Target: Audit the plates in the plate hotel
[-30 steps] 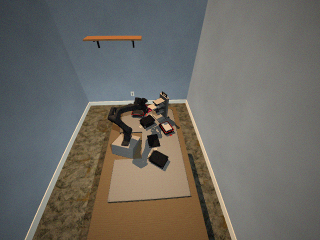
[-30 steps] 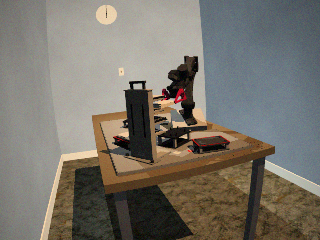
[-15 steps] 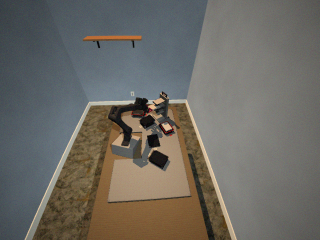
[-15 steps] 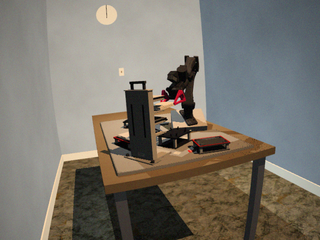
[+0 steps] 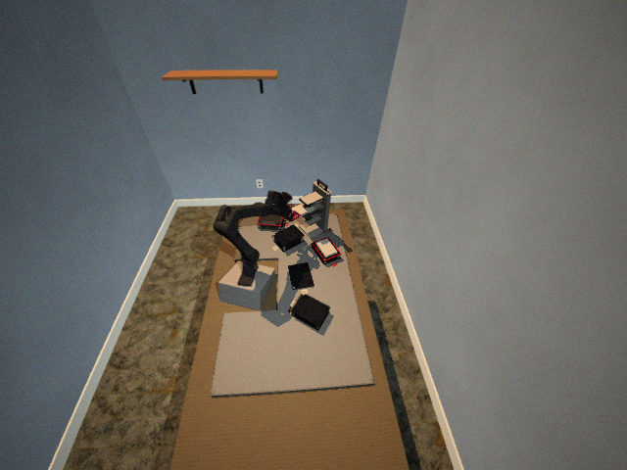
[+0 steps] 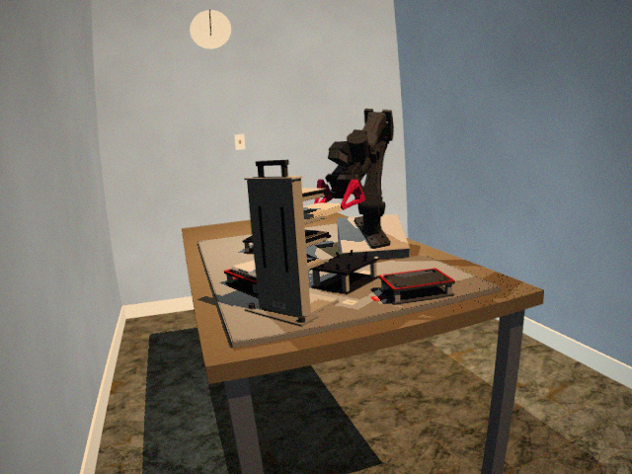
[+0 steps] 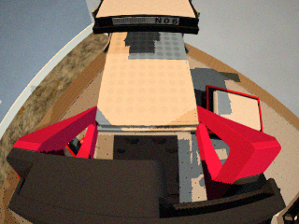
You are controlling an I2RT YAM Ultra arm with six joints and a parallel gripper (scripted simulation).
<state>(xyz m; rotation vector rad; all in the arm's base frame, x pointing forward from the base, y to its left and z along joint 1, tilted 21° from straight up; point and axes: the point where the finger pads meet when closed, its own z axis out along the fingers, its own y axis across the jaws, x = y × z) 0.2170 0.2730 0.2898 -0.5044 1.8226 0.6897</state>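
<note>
My hand is 4 cm to the right of the tan well plate, 4 cm short of it and 1 cm above it. Round my hand: dark plate: 9 cm ahead, 8 cm to the left, 6 cm below; then grey back panel: 16 cm ahead, 13 cm to the left, 7 cm below; then H1 tag: 23 cm below, 12 cm to the left, 1 cm behind.
</note>
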